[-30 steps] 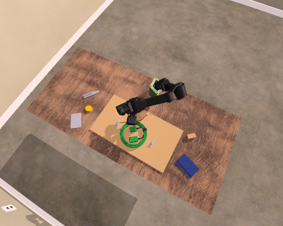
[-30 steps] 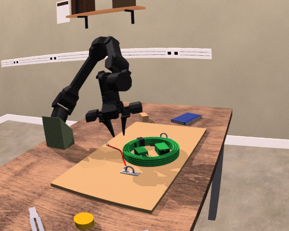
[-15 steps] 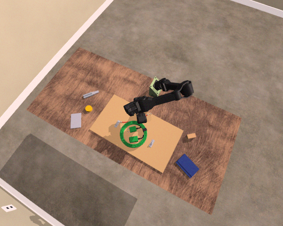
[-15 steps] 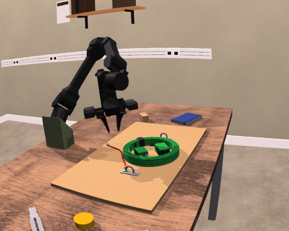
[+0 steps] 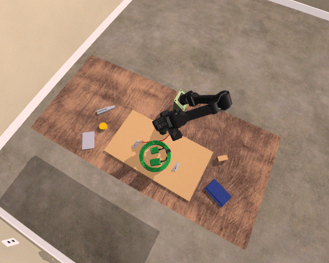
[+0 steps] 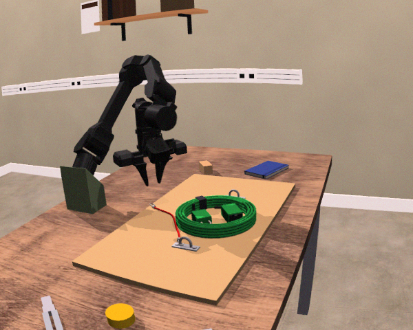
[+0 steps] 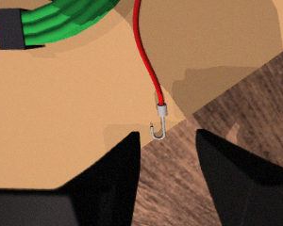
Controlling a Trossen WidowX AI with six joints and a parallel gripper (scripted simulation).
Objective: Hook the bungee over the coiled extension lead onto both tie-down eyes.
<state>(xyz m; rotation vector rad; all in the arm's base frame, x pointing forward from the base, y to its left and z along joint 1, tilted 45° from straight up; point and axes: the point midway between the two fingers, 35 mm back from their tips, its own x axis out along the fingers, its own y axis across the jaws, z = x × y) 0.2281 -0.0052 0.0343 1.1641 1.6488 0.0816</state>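
My gripper is now 18 cm short of the extension lead, 9 cm above it and 2 cm to the left of it. The rest, counted from my hand: wooden block (36 cm to the left, 10 cm below, 1 cm ahead); then yellow disc (44 cm to the right, 15 cm ahead, 11 cm below); then grey tool (49 cm to the right, 11 cm below, 2 cm ahead).
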